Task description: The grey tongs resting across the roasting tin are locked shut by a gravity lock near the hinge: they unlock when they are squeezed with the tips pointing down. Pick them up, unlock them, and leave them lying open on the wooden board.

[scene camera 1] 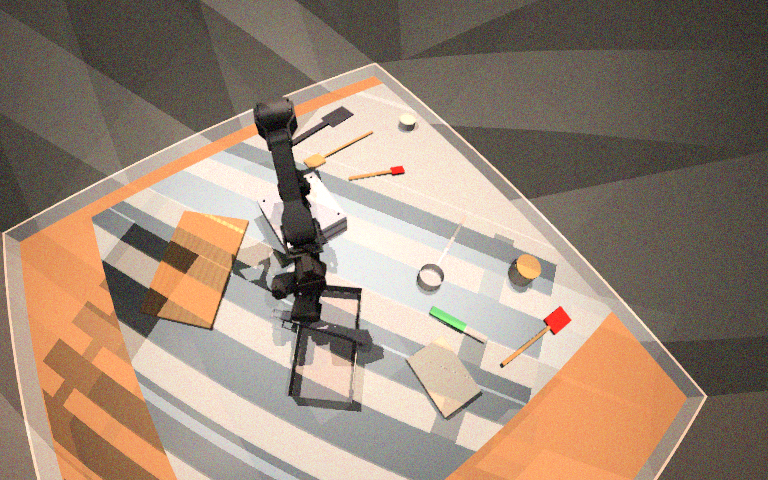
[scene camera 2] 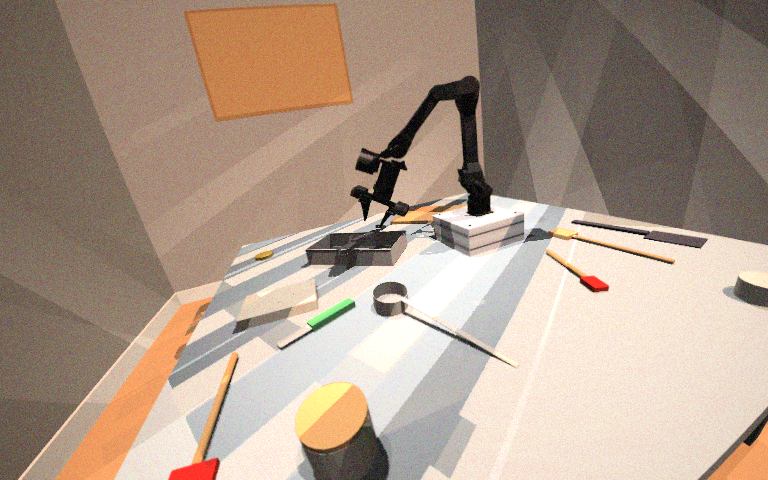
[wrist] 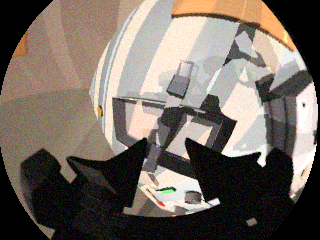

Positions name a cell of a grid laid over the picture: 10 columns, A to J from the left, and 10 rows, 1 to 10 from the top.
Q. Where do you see a wooden board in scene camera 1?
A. C6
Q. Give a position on a pale slab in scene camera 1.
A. F8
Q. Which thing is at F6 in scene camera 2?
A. A roasting tin.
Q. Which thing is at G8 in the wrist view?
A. The gripper.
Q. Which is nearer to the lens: the pale slab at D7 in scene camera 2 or the green-handled knife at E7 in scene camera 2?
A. The green-handled knife.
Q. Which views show the gripper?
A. Scene camera 1, scene camera 2 and the wrist view: all of them.
